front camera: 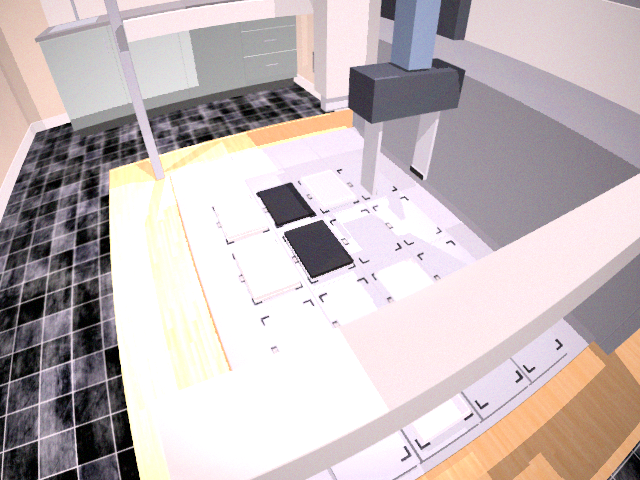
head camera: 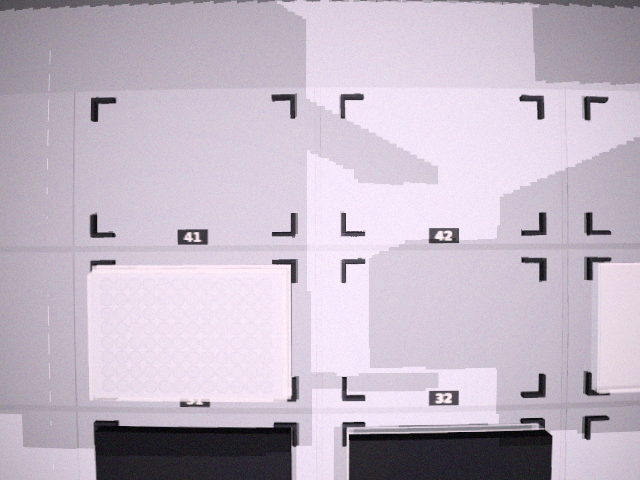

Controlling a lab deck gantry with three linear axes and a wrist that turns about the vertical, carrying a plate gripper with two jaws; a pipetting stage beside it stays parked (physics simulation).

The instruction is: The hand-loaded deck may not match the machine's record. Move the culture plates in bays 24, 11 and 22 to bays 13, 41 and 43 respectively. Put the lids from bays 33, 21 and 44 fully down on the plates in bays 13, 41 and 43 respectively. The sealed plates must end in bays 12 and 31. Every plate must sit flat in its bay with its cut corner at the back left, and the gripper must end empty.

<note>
I see my gripper (front camera: 394, 181), a black lid (front camera: 285, 204), a white lid (front camera: 399, 280), a black lid (front camera: 320, 252), a grey wall panel (front camera: 524, 147), a bay 23 (front camera: 347, 300), a bay 32 (head camera: 407, 322), a bay 41 (head camera: 232, 161), a bay 42 (head camera: 403, 160) and a bay 44 (front camera: 542, 353).
The bay 32 shows as well in the front camera view (front camera: 369, 239). The bay 41 is seen too in the front camera view (front camera: 351, 173). The bay 42 shows as well in the front camera view (front camera: 410, 223).
</note>
